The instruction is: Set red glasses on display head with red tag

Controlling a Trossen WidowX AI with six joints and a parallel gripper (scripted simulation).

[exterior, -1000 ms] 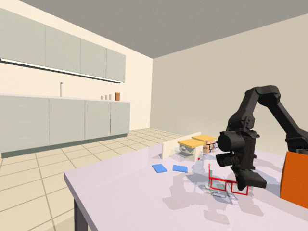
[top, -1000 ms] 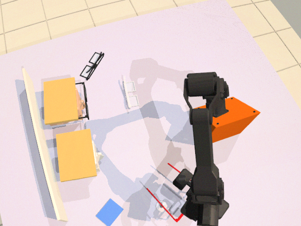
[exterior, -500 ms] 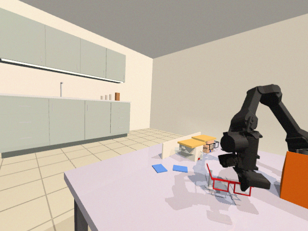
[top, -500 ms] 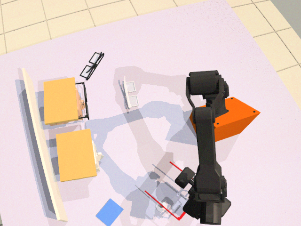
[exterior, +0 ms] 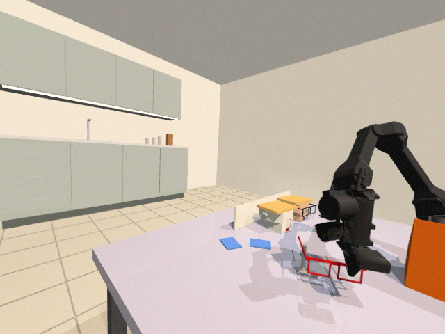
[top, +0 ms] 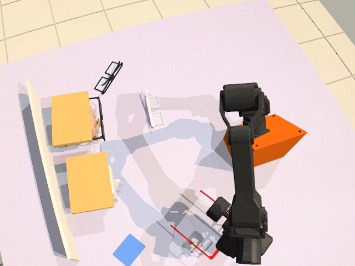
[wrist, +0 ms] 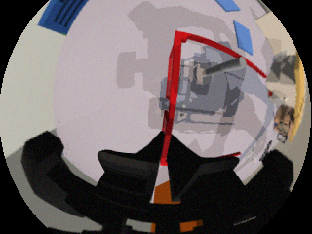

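Right now my gripper tip is 120 mm short of the white peg, 30 mm to the left of it and 30 mm above it. From my gripper tip the other things lie so: skin-coloured head (530 mm to the right, 240 mm ahead); cream board (440 mm to the right, 390 mm ahead); display head (310 mm to the right, 270 mm ahead).
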